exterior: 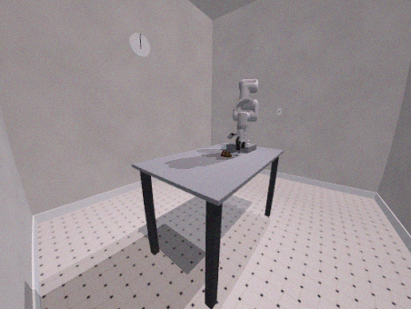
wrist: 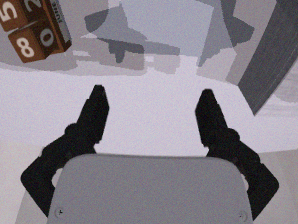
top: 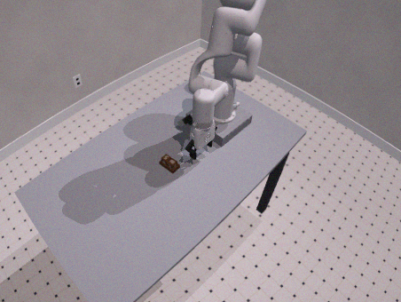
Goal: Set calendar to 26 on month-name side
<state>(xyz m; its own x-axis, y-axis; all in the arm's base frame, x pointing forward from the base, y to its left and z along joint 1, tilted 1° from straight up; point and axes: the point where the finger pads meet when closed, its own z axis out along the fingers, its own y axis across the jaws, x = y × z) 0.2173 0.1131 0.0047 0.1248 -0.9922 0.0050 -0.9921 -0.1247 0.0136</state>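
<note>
The brown cube lies 12 cm ahead of my hand, 3 cm to the right of it and 3 cm below it. The rest, counted from my hand: brown wooden tray: 12 cm ahead, 5 cm to the right, 5 cm below.
</note>
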